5 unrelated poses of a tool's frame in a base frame.
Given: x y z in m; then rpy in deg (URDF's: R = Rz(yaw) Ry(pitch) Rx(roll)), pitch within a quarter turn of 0, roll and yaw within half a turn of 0.
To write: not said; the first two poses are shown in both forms.
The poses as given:
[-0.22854 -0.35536 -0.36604 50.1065 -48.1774 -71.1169]
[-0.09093 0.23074 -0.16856 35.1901 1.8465 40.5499]
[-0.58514 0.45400 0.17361 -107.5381 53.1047 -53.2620]
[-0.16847 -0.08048 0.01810 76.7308 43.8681 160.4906]
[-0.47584 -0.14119 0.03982 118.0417 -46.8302 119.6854]
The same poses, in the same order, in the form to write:
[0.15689 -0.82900 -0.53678 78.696 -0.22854 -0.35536 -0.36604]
[0.62572 0.26798 0.73257 52.796 -0.09093 0.23074 -0.16856]
[-0.68110 0.72382 0.11038 101.273 -0.58514 0.45400 0.17361]
[-0.20414 0.65916 0.72376 138.815 -0.16847 -0.08048 0.01810]
[-0.57305 -0.57846 -0.58052 173.431 -0.47584 -0.14119 0.03982]

